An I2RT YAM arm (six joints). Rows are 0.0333 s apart.
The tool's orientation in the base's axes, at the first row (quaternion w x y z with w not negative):
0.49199, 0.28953, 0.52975, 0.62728
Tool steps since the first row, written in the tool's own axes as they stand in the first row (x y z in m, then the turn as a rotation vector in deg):
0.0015, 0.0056, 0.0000, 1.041, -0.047, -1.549
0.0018, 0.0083, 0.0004, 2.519, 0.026, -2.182
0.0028, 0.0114, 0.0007, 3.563, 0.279, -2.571
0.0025, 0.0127, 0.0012, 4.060, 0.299, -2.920
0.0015, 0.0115, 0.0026, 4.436, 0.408, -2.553
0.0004, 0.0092, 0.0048, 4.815, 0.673, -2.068
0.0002, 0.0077, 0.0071, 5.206, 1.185, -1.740
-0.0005, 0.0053, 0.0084, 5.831, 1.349, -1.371
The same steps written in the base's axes. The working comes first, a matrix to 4 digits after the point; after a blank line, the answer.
The tool's axes in the first row as the columns of a matrix, in the base's axes (used below as rounded here):
-0.3482, -0.3105, 0.8845
0.9240, 0.0454, 0.3797
-0.1580, 0.9495, 0.2711

-0.0023, 0.0016, 0.0051, -1.718, 0.372, -0.629
-0.0029, 0.0022, 0.0077, -2.815, 1.500, -0.965
-0.0039, 0.0034, 0.0106, -3.601, 2.329, -0.995
-0.0038, 0.0033, 0.0120, -4.089, 2.656, -1.149
-0.0018, 0.0029, 0.0114, -3.929, 3.148, -1.006
0.0012, 0.0026, 0.0100, -3.715, 3.694, -0.682
0.0038, 0.0032, 0.0092, -3.720, 4.203, -0.169
0.0060, 0.0030, 0.0074, -3.662, 4.929, -0.012

